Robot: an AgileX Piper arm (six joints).
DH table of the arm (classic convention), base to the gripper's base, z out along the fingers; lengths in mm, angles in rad. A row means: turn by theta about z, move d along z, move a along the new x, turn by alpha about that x. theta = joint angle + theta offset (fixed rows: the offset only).
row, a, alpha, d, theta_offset
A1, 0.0, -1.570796, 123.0, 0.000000
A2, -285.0, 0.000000, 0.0, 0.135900
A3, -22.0, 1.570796, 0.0, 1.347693
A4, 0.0, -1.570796, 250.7, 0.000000
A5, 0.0, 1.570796, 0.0, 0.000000
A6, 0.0, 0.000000, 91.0, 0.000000
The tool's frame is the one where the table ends.
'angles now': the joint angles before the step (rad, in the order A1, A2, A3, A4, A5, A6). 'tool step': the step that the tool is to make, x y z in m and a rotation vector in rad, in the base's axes. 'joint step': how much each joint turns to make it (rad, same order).
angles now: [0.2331 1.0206 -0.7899 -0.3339 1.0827 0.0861]
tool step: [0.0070 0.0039 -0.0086 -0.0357 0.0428 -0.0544]
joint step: [0.0384 0.0553 -0.0002 -0.0544 0.0294 0.1023]
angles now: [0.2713 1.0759 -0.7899 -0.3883 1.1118 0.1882]
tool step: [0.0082 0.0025 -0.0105 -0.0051 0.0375 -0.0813]
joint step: [0.0095 0.0608 -0.0001 -0.0177 0.0124 0.0994]
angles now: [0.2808 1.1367 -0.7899 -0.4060 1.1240 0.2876]
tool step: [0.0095 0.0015 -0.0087 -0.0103 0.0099 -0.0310]
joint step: [-0.0003 0.0515 -0.0001 -0.0202 -0.0229 0.0497]
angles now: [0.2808 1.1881 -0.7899 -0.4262 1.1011 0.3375]
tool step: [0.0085 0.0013 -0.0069 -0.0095 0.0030 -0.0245]
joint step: [-0.0002 0.0442 -0.0037 -0.0198 -0.0209 0.0430]
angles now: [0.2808 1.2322 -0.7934 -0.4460 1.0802 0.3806]
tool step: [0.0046 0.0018 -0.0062 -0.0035 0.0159 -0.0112]
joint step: [0.0028 0.0316 -0.0001 -0.0037 -0.0082 0.0204]
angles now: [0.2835 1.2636 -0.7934 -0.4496 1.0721 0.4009]
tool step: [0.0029 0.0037 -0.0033 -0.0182 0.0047 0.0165]
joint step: [0.0197 0.0197 -0.0003 -0.0204 -0.0046 0.0141]
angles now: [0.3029 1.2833 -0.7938 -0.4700 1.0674 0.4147]
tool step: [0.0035 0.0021 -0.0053 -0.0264 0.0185 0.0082]
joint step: [0.0123 0.0288 0.0000 -0.0227 0.0026 0.0134]
